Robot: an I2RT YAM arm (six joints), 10 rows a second.
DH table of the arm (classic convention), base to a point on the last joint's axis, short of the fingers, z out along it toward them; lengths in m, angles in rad. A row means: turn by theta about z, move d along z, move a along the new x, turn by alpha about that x. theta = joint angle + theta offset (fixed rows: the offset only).
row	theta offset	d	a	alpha
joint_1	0	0.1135	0.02	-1.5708
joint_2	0	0	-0.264	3.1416
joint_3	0.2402	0	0.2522	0
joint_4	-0.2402	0	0.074	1.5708
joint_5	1.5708	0	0	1.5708
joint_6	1.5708	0.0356	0	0
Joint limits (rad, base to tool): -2.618..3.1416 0..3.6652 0..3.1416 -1.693..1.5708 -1.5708..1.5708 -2.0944..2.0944
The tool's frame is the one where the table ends.
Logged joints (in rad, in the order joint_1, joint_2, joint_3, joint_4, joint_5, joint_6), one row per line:
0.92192 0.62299 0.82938 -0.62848 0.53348 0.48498
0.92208 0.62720 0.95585 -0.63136 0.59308 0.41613
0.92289 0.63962 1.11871 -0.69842 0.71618 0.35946
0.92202 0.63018 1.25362 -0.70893 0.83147 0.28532
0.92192 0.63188 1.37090 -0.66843 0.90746 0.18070
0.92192 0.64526 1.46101 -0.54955 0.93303 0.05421
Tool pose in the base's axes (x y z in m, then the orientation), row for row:
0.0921 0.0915 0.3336 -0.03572 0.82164 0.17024 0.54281
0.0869 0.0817 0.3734 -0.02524 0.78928 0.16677 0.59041
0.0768 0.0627 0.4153 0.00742 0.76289 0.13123 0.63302
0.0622 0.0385 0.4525 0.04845 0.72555 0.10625 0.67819
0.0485 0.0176 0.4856 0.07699 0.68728 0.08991 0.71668
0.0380 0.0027 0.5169 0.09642 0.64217 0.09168 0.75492
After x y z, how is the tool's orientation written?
As a quaternion, x y z w.
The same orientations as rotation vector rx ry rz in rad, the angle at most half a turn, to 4 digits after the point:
-0.0848 1.9508 0.4042
-0.0587 1.8370 0.3881
0.0170 1.7450 0.3002
0.1088 1.6300 0.2387
0.1704 1.5211 0.1990
0.2103 1.4008 0.2000

